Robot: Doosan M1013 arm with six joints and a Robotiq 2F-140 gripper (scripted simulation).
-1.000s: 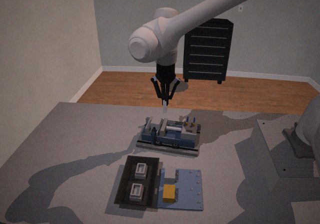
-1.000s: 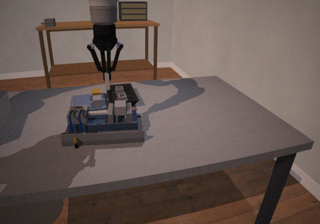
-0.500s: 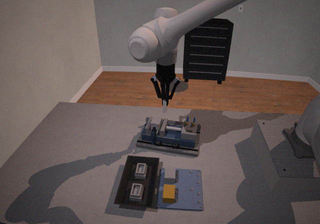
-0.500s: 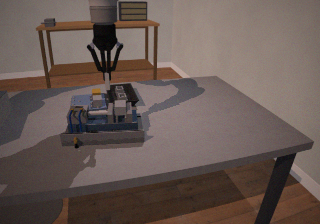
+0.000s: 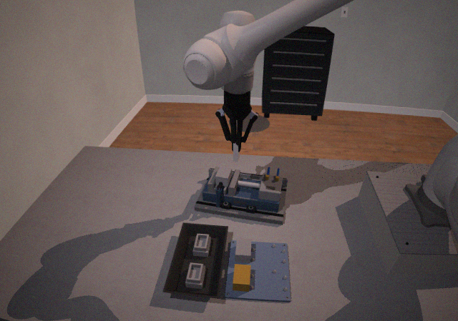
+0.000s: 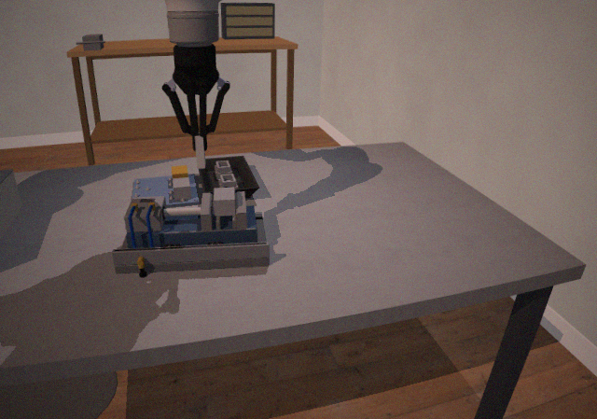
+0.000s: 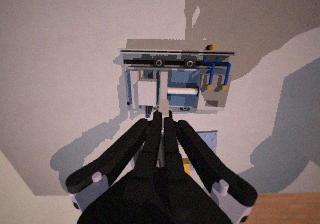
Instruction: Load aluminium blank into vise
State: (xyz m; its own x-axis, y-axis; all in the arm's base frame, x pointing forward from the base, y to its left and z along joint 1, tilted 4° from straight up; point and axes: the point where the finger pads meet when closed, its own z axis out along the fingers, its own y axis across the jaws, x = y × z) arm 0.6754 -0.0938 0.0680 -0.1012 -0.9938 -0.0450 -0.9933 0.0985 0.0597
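Right now my hand is 2 cm past the blue vise and 17 cm above it. The rest, counted from my hand: brass blank (5 cm behind, 33 cm to the left, 18 cm below); then aluminium blank (5 cm behind, 24 cm to the left, 18 cm below); then infeed plate (9 cm behind, 28 cm to the left, 21 cm below).
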